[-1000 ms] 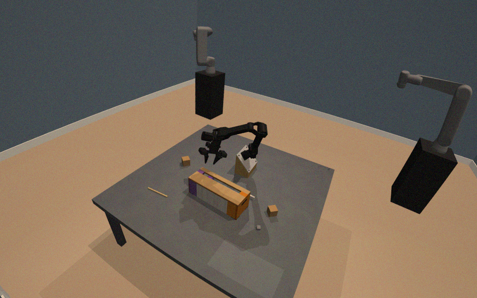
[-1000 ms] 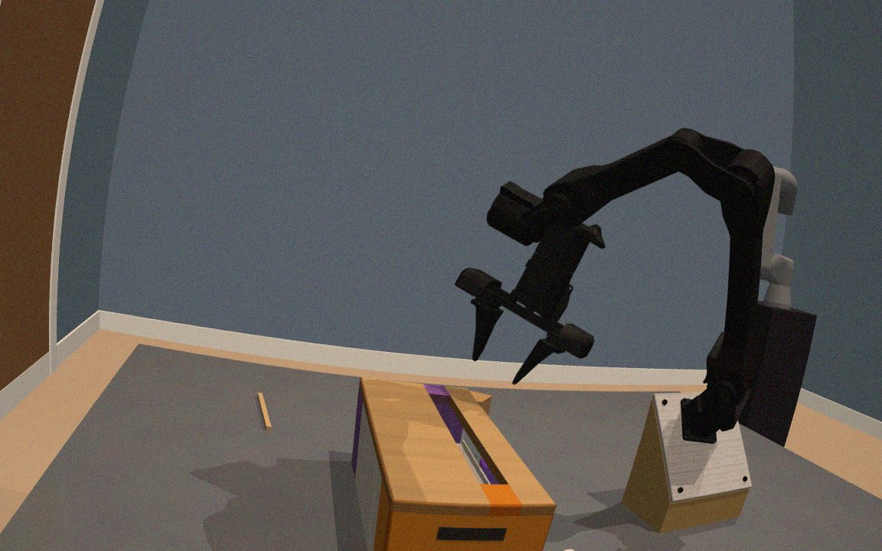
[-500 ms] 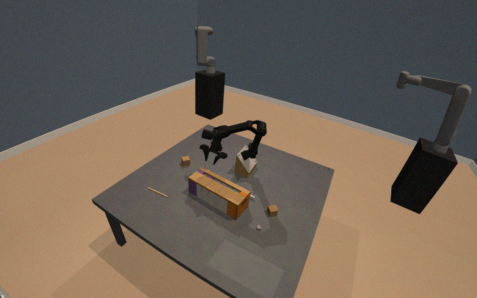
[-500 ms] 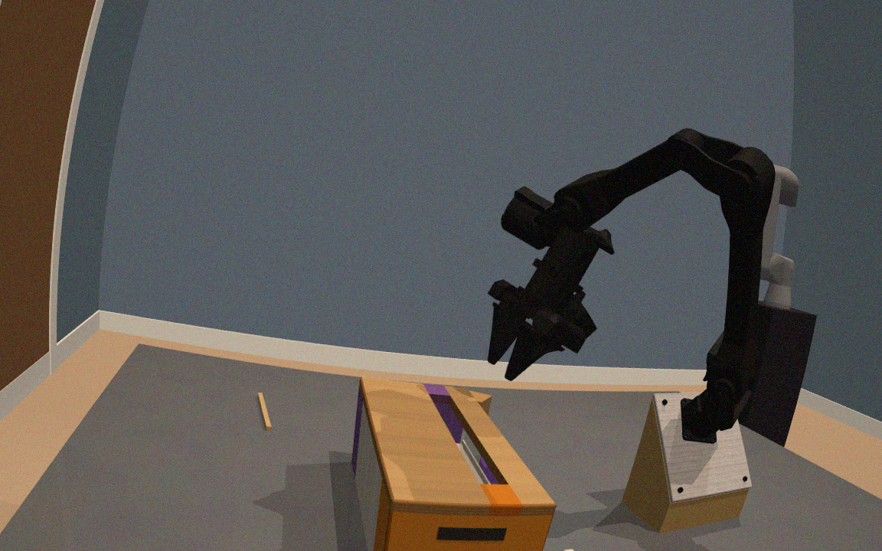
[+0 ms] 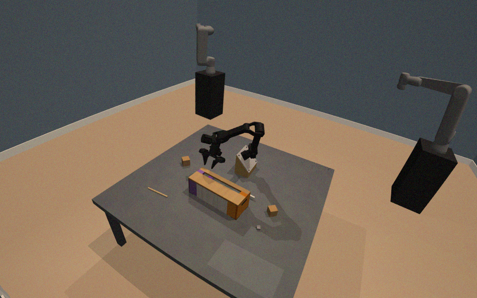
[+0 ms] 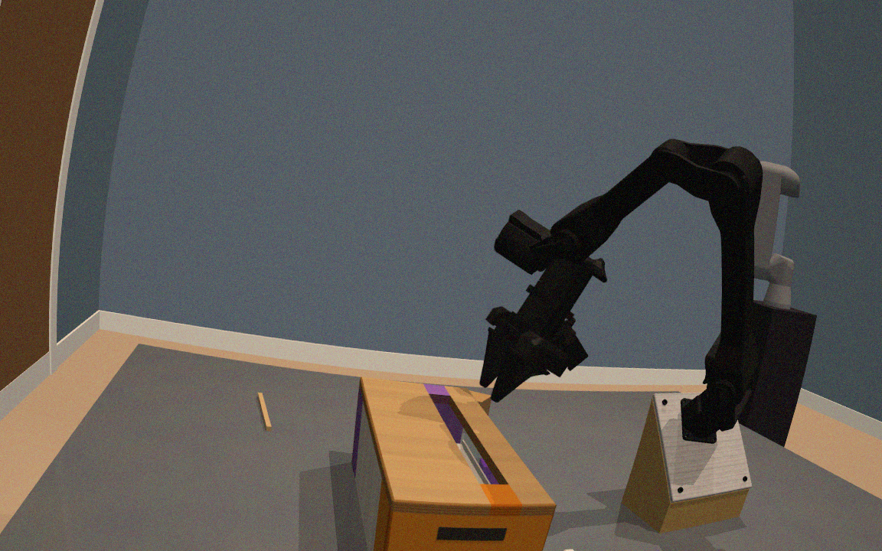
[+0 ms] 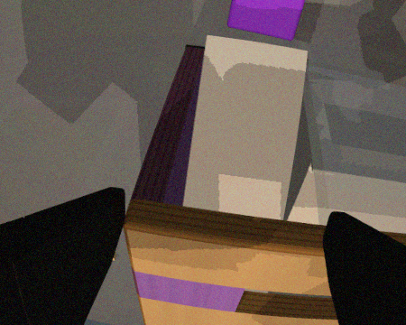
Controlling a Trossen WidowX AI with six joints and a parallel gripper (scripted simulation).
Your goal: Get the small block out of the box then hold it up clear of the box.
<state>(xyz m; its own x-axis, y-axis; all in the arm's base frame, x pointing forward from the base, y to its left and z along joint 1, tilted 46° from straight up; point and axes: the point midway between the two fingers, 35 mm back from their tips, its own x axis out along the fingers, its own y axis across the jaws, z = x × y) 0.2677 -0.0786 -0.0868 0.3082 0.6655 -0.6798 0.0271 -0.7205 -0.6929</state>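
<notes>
Now: the purple block 120 mm below my gripper tip, 30 mm behind it and 10 mm to the left of it. From my gripper tip the other things lie so: wooden box (160 mm to the left, 70 mm below, 50 mm ahead); grey piece (490 mm to the left, 130 mm below, 130 mm ahead); thin wooden stick (300 mm ahead, 180 mm to the right, 130 mm below).
</notes>
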